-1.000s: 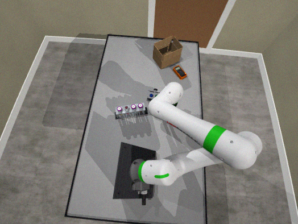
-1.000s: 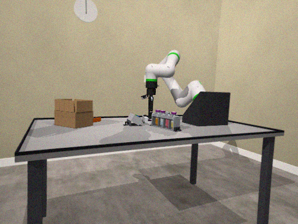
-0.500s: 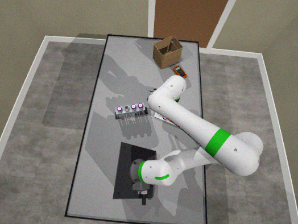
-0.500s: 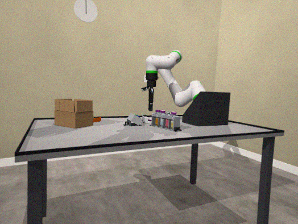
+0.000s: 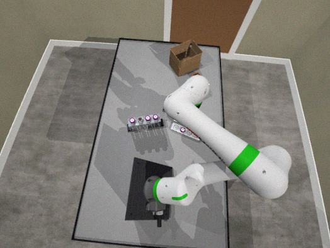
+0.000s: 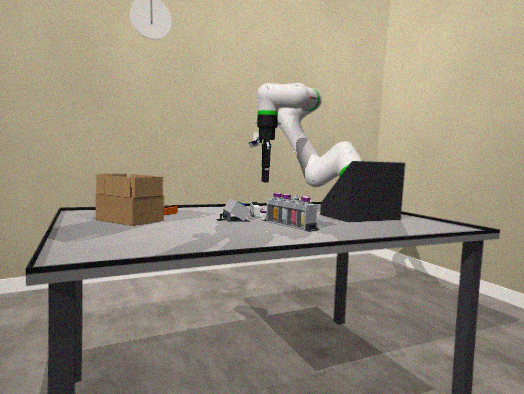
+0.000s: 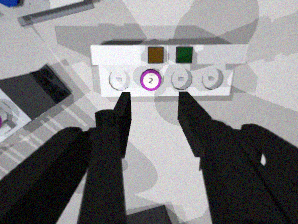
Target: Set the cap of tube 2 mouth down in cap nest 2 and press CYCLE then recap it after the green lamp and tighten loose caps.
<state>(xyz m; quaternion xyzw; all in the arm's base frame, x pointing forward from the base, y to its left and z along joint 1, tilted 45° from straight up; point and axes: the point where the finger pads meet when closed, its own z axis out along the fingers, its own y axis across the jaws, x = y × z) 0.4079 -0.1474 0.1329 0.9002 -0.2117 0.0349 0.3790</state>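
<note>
The blue key lies 17 cm ahead of my hand, 11 cm to the left of it and 12 cm below it. Round my hand: green key (16 cm ahead, 6 cm to the left, 12 cm below); then purple cap marked 2 (17 cm below); then cap 4 (5 cm ahead, 19 cm to the left, 7 cm below).
</note>
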